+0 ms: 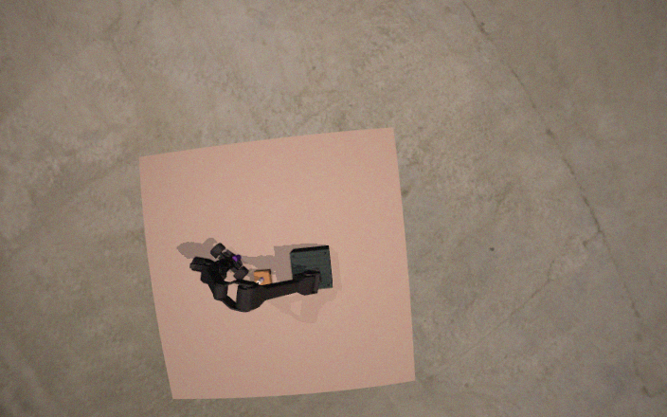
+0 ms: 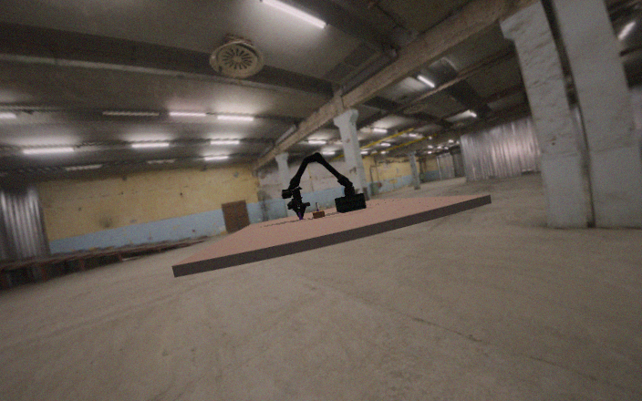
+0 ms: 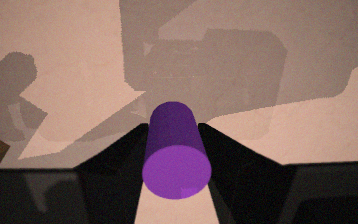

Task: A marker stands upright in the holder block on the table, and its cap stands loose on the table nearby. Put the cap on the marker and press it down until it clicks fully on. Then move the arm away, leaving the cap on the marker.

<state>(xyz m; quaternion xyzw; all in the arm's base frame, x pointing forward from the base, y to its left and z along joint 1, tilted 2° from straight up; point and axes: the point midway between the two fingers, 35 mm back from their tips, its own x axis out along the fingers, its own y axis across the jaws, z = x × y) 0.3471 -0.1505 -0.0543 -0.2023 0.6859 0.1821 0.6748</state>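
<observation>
Now: the holder block 12 cm to the left of my gripper tip, 10 cm behind it and 1 cm above it. The rest, counted from my gripper tip: purple cap 1 cm above.
</observation>
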